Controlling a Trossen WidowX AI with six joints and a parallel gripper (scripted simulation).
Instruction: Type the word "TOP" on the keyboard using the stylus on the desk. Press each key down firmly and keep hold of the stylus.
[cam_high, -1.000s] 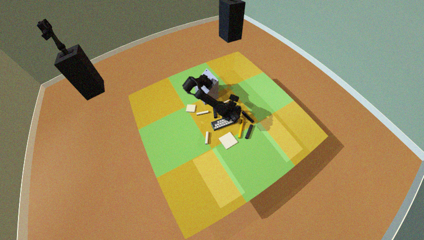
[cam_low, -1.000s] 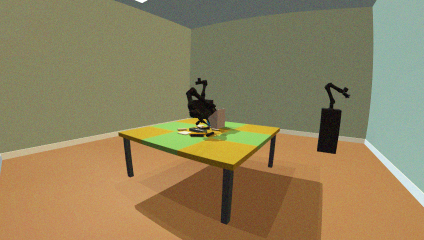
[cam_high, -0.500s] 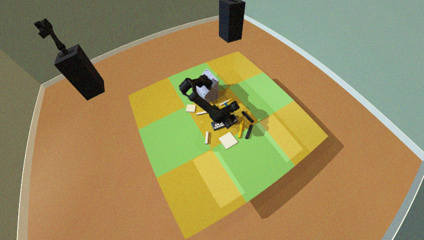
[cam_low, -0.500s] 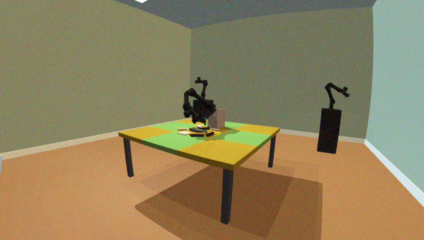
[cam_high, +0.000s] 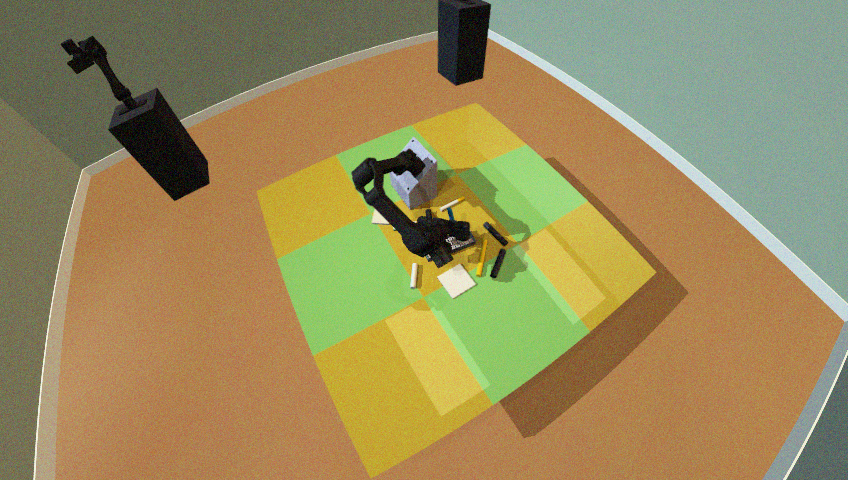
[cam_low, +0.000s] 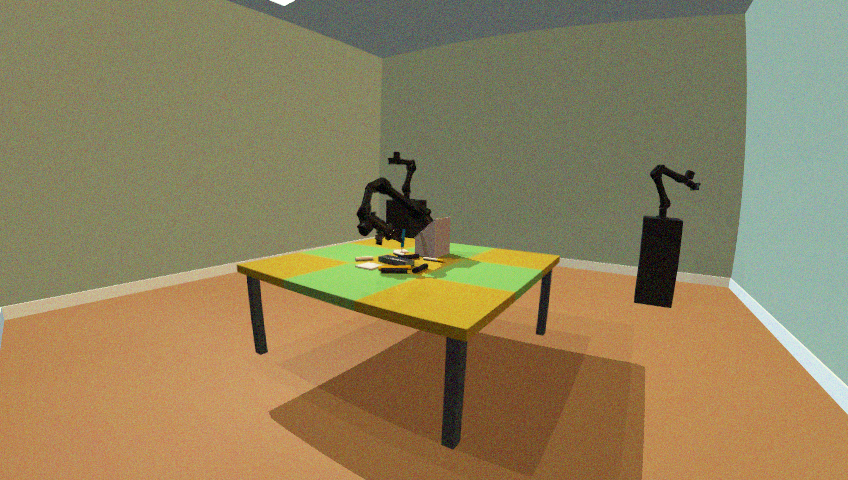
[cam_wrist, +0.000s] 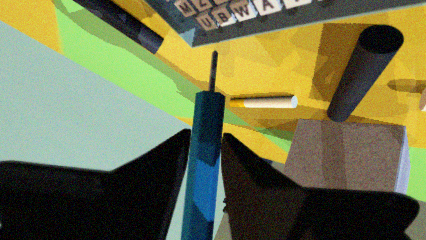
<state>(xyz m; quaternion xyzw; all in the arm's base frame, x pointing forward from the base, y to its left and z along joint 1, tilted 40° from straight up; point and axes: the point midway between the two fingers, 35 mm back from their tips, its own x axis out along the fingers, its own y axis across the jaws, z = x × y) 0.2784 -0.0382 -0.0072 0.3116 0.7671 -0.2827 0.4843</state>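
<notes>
Right now the grey stylus tip is 4 cm below my gripper tip and 1 cm ahead of it. Round my gripper tip: beige pen (14 cm behind, 11 cm to the left, 10 cm below); white pad (16 cm ahead, 11 cm below, 8 cm to the right); blue stylus (1 cm below).
</notes>
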